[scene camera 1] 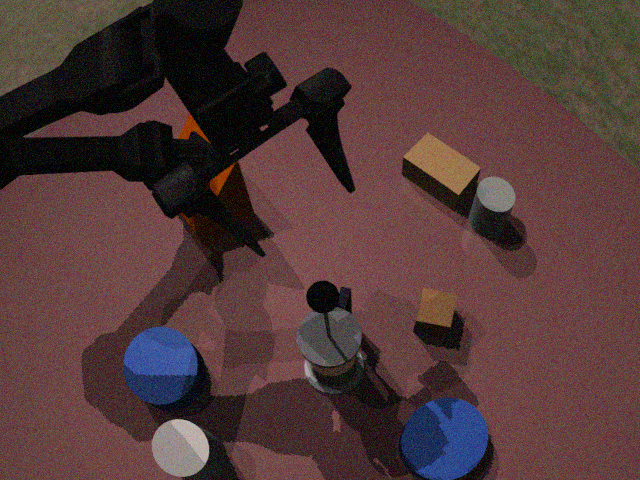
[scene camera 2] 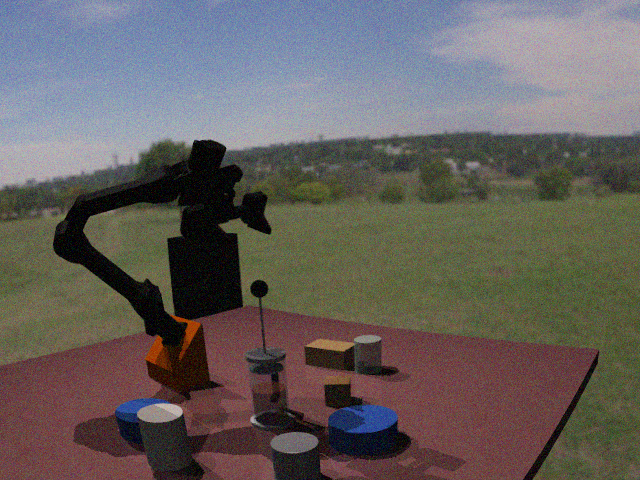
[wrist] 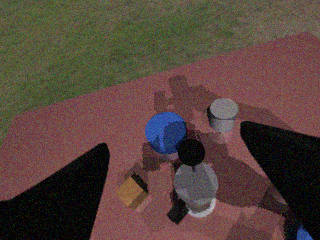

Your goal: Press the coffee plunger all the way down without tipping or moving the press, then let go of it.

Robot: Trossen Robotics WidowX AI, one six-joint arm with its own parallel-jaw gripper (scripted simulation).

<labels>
My gripper shows in scene camera 1, in scene camera 2 and in the wrist view (173,138). A coffee press shows in scene camera 1, in scene camera 2 and in the wrist view (195,182). The same spot on my gripper: (scene camera 1: 323,129) is (scene camera 2: 256,208). The same spot on the coffee press: (scene camera 1: 329,337) is (scene camera 2: 265,352).
</labels>
